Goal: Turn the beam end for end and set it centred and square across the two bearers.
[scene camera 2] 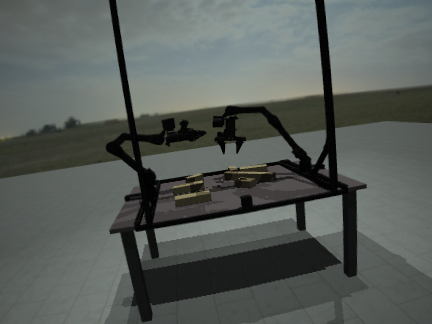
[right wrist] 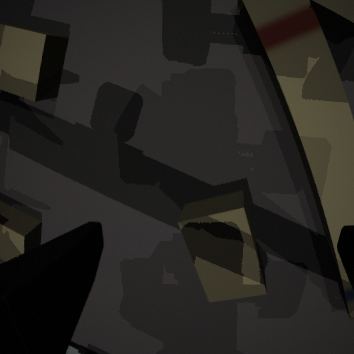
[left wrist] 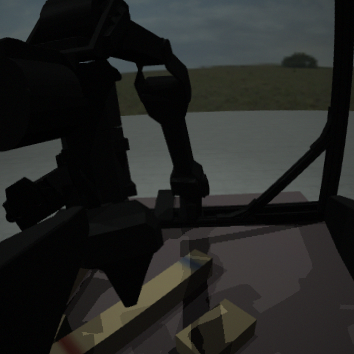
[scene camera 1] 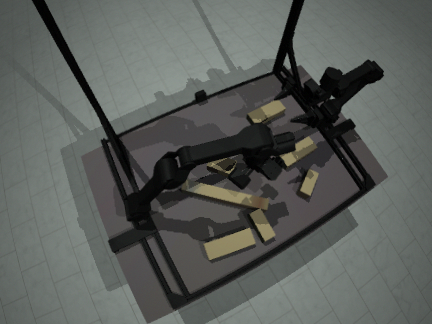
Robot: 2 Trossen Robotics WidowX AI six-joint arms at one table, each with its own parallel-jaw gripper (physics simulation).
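Places are measured from the left arm's base along level axes (x right, y back, z down), in millimetres.
Pixels of known places: left gripper, fingertip midpoint: [scene camera 2: 205, 132] [left wrist: 208, 213] [scene camera 1: 282, 110]; right gripper, fingertip midpoint: [scene camera 2: 230, 153] [right wrist: 224, 237] [left wrist: 122, 279] [scene camera 1: 251, 167]; left arm's base, link origin: [scene camera 1: 323, 122]; right arm's base, link origin: [scene camera 2: 305, 171] [left wrist: 190, 213] [scene camera 1: 138, 213].
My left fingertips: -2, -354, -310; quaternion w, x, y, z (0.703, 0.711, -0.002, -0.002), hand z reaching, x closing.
Observation:
Ahead of a thing's pixels: the offset from my left fingertips to its middle, as dx, dy, dz. "spot": to the spot under its first point. Level surfaces: height alone.
The long tan beam {-90, -233, +307} [scene camera 1: 224, 193] [scene camera 2: 250, 175] [left wrist: 158, 291] [right wrist: 317, 112] lies slantwise near the table's middle, with a red band near one end and a blue band near the other. A short tan block {+30, -182, +310} [scene camera 1: 222, 165] [scene camera 2: 245, 182] [left wrist: 218, 326] [right wrist: 225, 253] lies close beside it. Another short block {-257, -170, +304} [scene camera 1: 262, 224] lies by the beam's red end. My right gripper [scene camera 1: 256, 173] [scene camera 2: 230, 148] is open and empty, hanging well above the beam and the short block. My left gripper [scene camera 1: 292, 107] [scene camera 2: 200, 132] is open and empty, held high at the table's side, pointing level.
More tan blocks lie about the dark table {dz +329} [scene camera 1: 182, 257]: one at the back {spot: +160, +119, +291} [scene camera 1: 266, 111], one under the right wrist [scene camera 1: 298, 151], one at the right [scene camera 1: 308, 182], one at the front {spot: -257, -309, +291} [scene camera 1: 229, 243]. A black frame rail [scene camera 1: 279, 247] and tall posts [scene camera 1: 83, 80] ring the table.

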